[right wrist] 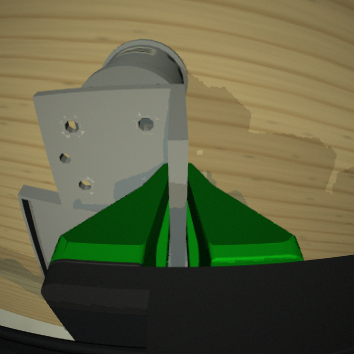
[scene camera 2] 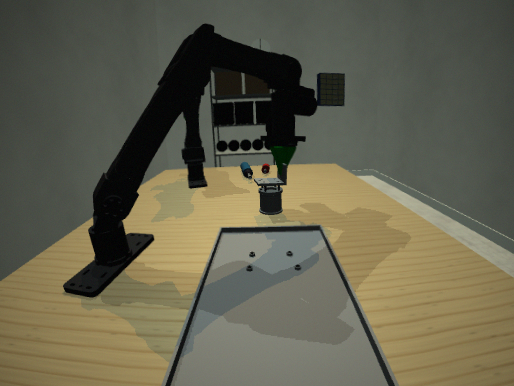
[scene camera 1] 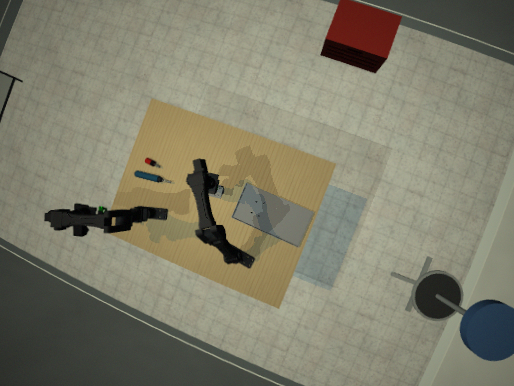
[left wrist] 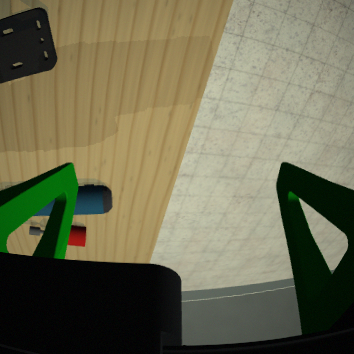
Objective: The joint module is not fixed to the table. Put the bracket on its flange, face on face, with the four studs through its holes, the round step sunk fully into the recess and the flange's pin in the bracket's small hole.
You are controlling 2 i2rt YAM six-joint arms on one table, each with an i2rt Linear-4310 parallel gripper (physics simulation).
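Frame: origin at the left arm's base, x ahead, y left, z up, level; centimetres.
Seen in the pictures: left gripper, fingertip midpoint: point(scene camera 1: 98, 208) point(left wrist: 176, 173); right gripper, fingertip midpoint: point(right wrist: 177, 174) point(scene camera 2: 281, 175) point(scene camera 1: 216, 185); left arm's base, origin of the base link: point(scene camera 2: 196, 181) point(scene camera 1: 152, 212); right arm's base, origin of the base link: point(scene camera 2: 115, 261) point(scene camera 1: 237, 254).
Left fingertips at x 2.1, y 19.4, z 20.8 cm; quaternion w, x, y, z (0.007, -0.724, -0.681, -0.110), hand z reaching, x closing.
Pixels of each thing's top centre, then the offset from my left fingertips to it. "*": a spot on its surface instead.
- dark round joint module, middle of its top: point(right wrist: 121, 133) point(scene camera 2: 270, 183) dx +15.1, dy -60.5, dz -13.3 cm
- plate, surface spot: point(scene camera 2: 269, 181) * dx +14.2, dy -62.5, dz -12.2 cm
- module's side, surface spot: point(right wrist: 151, 63) * dx +16.6, dy -58.1, dz -16.6 cm
- grey tray, middle of its top: point(scene camera 2: 274, 291) point(scene camera 1: 271, 214) dx +3.8, dy -92.7, dz -19.2 cm
- blue screwdriver, surface spot: point(scene camera 1: 148, 177) * dx +19.4, dy -17.5, dz -16.7 cm
My right gripper point(right wrist: 177, 174) is shut on the upright wall of the grey bracket point(right wrist: 105, 140). It holds the bracket's flat plate over the dark round joint module point(scene camera 2: 271, 201), which stands on the wooden table. In scene camera 2 the plate point(scene camera 2: 269, 181) sits a little above the module's body, and the studs show in the gap. In the right wrist view the plate hides the flange, and only the module's side point(right wrist: 151, 63) shows past it. My left gripper point(left wrist: 176, 173) point(scene camera 1: 101, 209) is open and empty, out beyond the table's left edge.
A grey tray point(scene camera 2: 278, 306) holding several small nuts point(scene camera 2: 252, 253) lies in front of the module. A blue screwdriver point(scene camera 1: 148, 177) and a red one point(scene camera 1: 151, 162) lie at the table's far left. The left arm's base point(scene camera 2: 197, 181) stands behind the module.
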